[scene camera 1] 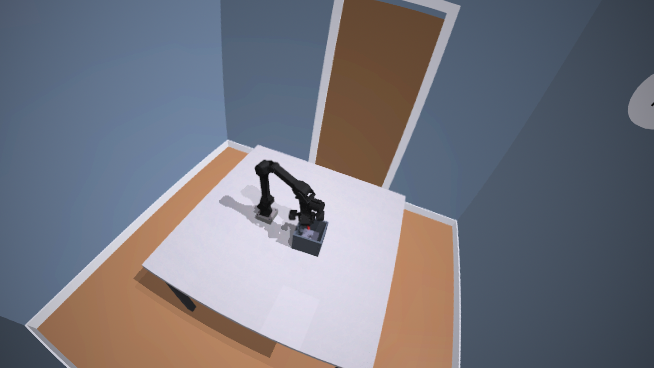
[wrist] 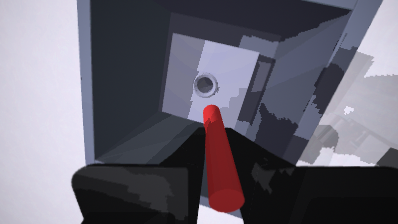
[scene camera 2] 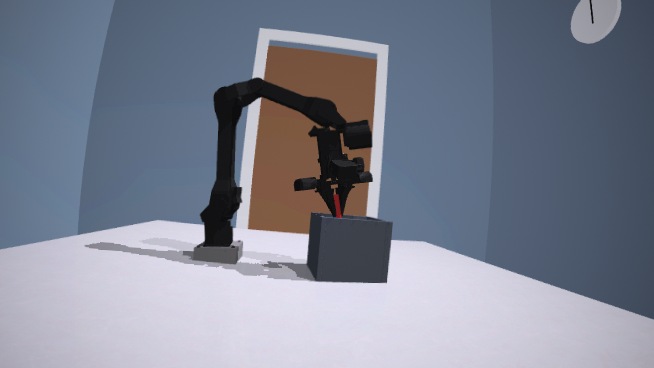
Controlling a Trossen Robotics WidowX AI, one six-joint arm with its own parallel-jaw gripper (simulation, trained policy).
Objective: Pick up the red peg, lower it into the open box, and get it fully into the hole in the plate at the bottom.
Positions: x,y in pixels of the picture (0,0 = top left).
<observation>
dark grey box: scene camera 1; wrist 123,59; scene camera 2
same spot on dark grey box: [scene camera 1: 300,243] = [scene camera 2: 341,245]
</observation>
